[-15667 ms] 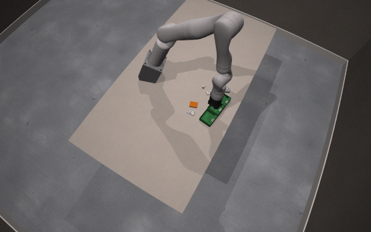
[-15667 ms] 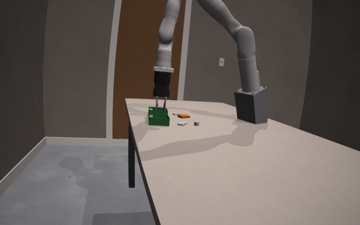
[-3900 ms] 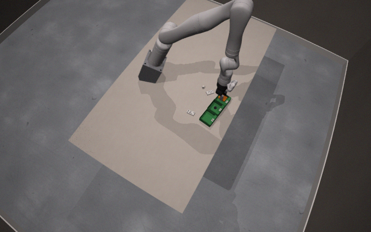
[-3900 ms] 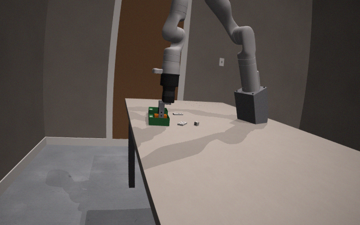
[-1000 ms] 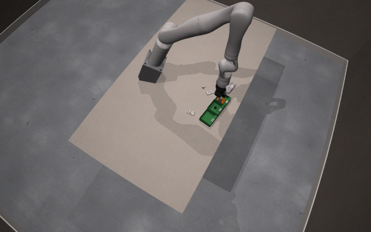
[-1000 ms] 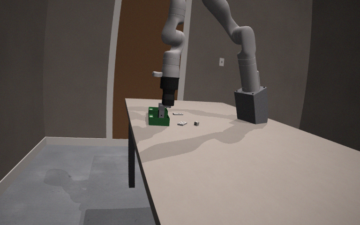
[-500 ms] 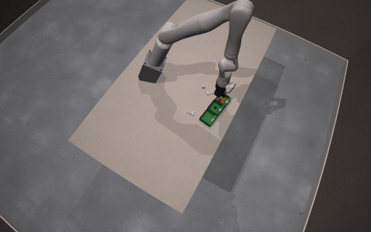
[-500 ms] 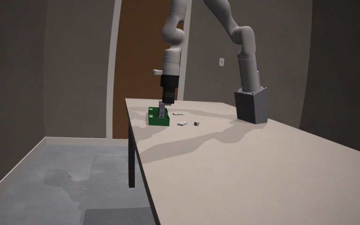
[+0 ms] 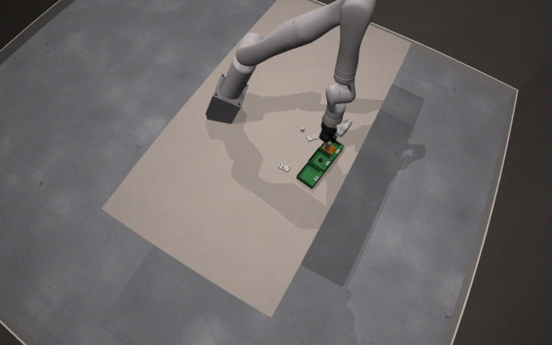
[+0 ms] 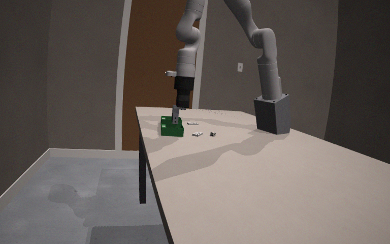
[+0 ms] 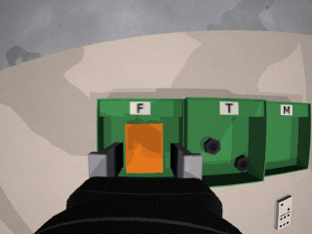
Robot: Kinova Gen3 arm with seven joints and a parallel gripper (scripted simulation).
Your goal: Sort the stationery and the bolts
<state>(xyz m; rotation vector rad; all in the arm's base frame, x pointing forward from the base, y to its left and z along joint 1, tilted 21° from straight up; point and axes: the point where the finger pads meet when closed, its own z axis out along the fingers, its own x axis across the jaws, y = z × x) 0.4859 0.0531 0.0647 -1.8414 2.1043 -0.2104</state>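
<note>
My gripper is now 50 mm above the orange flat block. Round my hand: die 150 mm behind, 30 mm to the left, 50 mm below; then green three-compartment bin 80 mm to the right, 40 mm below.
</note>
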